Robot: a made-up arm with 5 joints.
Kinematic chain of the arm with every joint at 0, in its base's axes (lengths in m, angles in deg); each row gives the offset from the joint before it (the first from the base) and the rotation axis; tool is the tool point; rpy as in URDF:
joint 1: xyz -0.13 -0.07 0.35 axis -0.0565 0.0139 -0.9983
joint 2: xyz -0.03 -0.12 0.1 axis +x
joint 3: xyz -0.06 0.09 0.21 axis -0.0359 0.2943 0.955
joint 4: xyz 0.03 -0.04 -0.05 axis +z
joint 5: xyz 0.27 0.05 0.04 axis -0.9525 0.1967 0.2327
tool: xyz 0 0.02 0.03 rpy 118.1 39.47 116.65
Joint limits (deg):
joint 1: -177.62..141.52
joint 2: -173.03..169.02
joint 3: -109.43..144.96
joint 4: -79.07..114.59
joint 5: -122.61..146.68
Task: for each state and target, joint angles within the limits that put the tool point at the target. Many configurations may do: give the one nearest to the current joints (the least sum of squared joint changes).
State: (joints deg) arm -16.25 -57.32 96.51 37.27 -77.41
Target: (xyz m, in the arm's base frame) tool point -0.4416 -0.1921 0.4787
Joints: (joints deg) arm -63.52 -28.65 91.92 43.41 -89.62
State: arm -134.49 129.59 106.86 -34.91 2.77
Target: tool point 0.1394 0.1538 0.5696
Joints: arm -93.64 104.00 76.07 -79.07 17.52
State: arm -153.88 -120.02 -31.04 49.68 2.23
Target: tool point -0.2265 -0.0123 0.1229
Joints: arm -142.27 -112.50 -28.15 63.98 5.97
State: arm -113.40 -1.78 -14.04 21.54 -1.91
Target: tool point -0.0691 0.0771 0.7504
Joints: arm -89.06 15.24 -21.51 29.73 -3.51
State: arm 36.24 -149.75 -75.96 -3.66 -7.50
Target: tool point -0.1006 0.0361 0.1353
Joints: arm 59.01 -173.03 -103.64 14.77 -11.36
